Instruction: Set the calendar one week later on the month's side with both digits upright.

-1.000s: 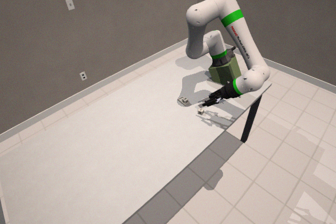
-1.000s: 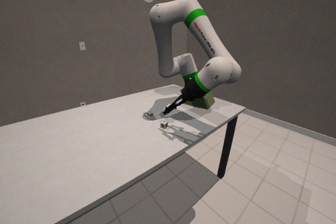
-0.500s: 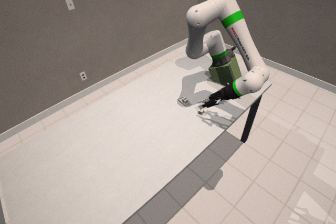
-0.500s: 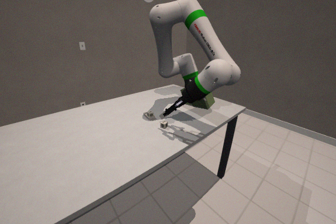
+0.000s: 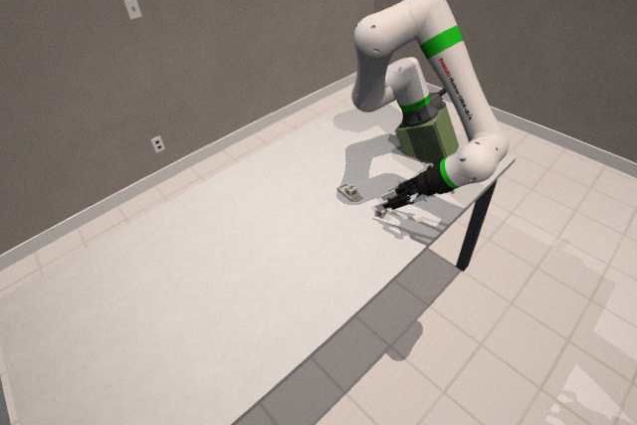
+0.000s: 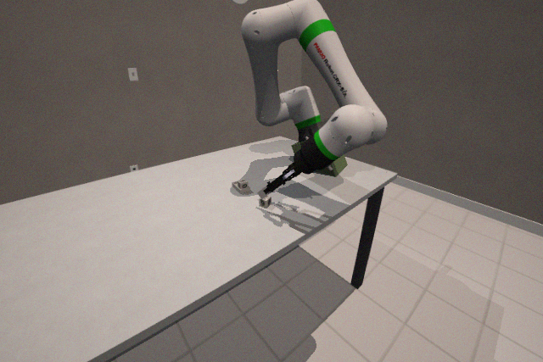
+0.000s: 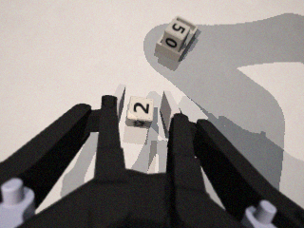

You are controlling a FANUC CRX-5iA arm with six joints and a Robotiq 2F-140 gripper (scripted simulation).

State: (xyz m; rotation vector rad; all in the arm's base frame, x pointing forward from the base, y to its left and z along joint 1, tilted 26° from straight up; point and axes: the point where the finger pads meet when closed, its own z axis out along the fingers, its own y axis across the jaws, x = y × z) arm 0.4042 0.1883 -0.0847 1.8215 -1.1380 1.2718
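Now: the white calendar cube 60 mm below my hand, 20 mm to the right of it and 10 mm ahead of it.
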